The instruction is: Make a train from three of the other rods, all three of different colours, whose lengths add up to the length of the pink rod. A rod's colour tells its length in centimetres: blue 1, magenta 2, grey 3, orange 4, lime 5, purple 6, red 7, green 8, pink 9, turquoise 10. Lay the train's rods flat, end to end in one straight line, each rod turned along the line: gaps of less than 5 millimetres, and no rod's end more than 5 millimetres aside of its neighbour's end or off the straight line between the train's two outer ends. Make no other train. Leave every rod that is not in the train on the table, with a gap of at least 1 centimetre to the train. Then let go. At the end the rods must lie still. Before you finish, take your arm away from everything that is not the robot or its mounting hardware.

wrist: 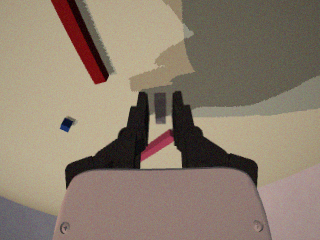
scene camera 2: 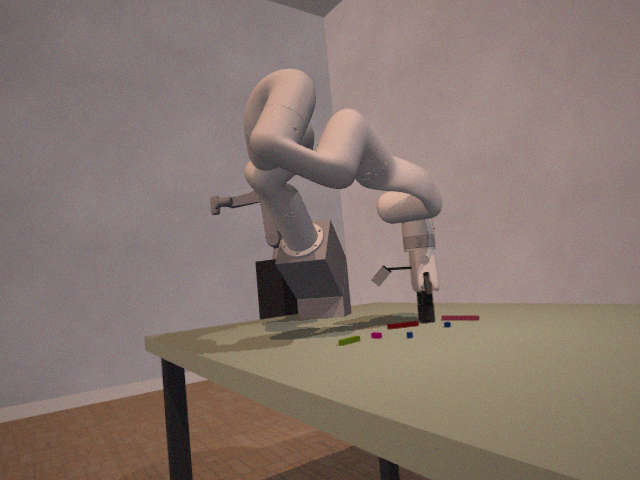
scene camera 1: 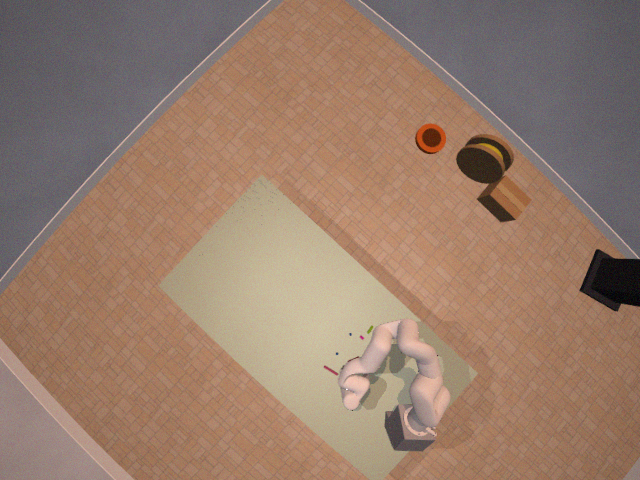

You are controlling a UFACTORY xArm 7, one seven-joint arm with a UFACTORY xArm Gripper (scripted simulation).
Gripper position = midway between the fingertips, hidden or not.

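My gripper (scene camera 2: 427,321) is there for me to see, and the wrist view gives me the gripper (wrist: 160,103) too.
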